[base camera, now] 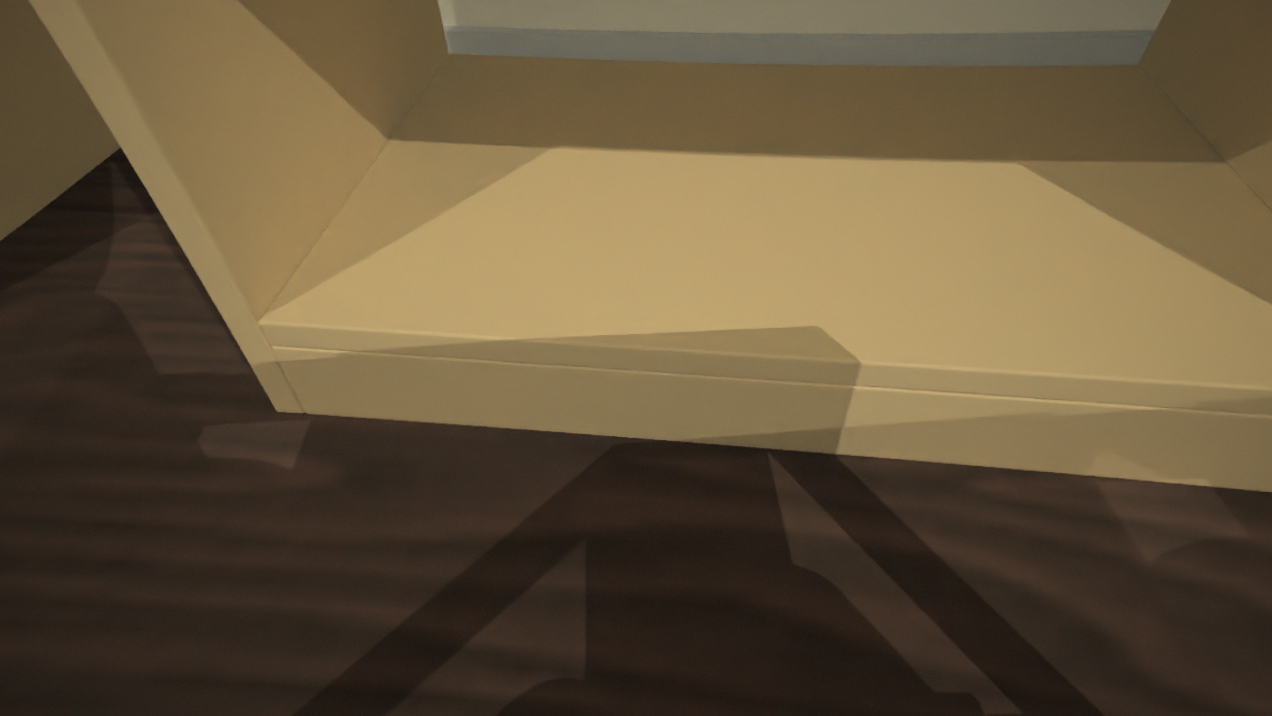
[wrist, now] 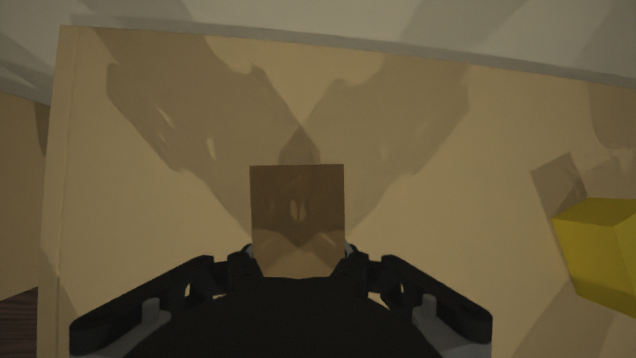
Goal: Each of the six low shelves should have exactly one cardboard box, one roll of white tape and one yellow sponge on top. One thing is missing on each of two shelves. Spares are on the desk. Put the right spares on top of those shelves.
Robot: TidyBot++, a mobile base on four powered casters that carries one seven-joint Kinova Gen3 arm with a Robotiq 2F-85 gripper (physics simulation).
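Note:
My gripper (wrist: 301,249) is shut on a cardboard box (wrist: 298,200), which sits between its fingertips in the wrist view. The box is over the top of a low light-wood shelf (wrist: 150,215), towards its left part; whether it touches the top I cannot tell. A yellow sponge (wrist: 597,250) is on the same shelf top at the right edge of the wrist view. In the base camera view the open inside of a low shelf (base camera: 676,257) shows close in front. White tape does not show in either view.
A wall (wrist: 320,17) runs along the shelf's back edge. Another wooden shelf (wrist: 20,200) stands to the left, past a narrow gap. Dark wood floor (base camera: 133,551) (wrist: 17,325) lies in front of the shelf. A side panel (base camera: 186,142) rises at the left in the base camera view.

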